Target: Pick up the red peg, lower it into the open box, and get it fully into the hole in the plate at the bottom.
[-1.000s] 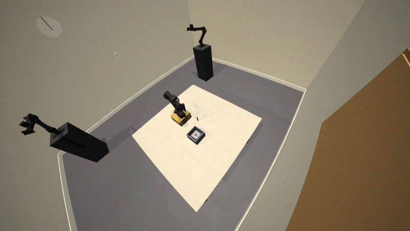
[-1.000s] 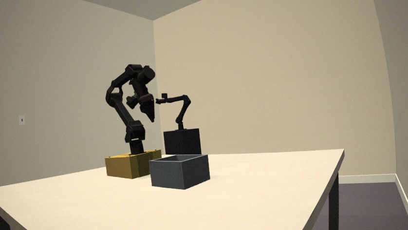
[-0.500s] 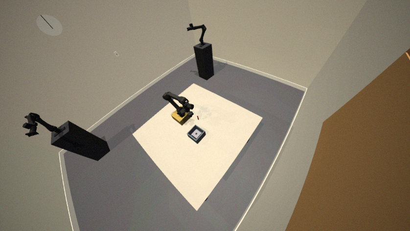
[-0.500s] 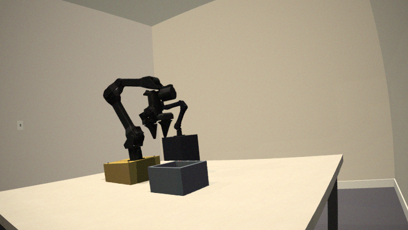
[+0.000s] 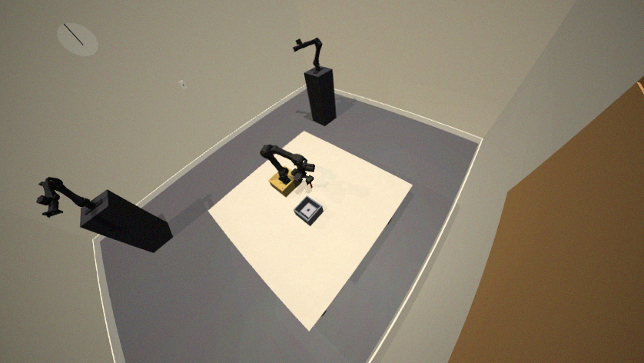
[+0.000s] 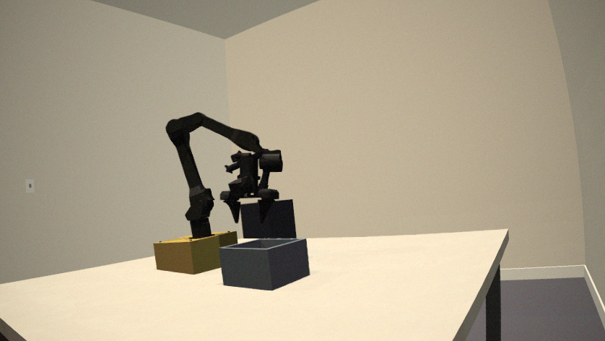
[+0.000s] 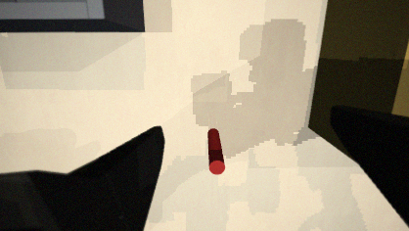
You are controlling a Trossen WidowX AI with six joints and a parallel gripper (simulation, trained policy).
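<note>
Right now my gripper tip is 10 mm short of the red peg, 60 mm to the right of it and 100 mm above it. From my gripper tip the other things lie so: dark grey box: 170 mm ahead, 130 mm to the right, 110 mm below.
</note>
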